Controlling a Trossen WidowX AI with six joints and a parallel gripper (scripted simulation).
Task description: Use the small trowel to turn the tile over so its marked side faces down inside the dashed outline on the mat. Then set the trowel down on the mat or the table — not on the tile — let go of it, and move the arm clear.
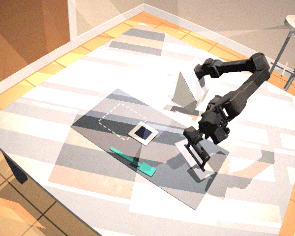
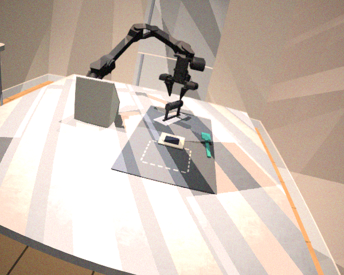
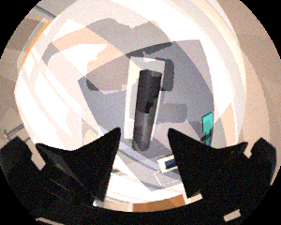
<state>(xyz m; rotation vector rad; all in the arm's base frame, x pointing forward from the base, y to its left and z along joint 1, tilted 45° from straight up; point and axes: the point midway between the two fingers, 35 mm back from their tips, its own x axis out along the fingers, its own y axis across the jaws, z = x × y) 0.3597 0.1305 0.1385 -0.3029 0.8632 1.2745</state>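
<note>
Now: gripper tip 40 mm short of the grey mat, 200 mm to the left of it and 130 mm above it. From my gripper tip the other things lie so: teal trowel 180 mm ahead, 180 mm to the right, 100 mm below; tile 30 mm ahead, 240 mm to the right, 100 mm below.
</note>
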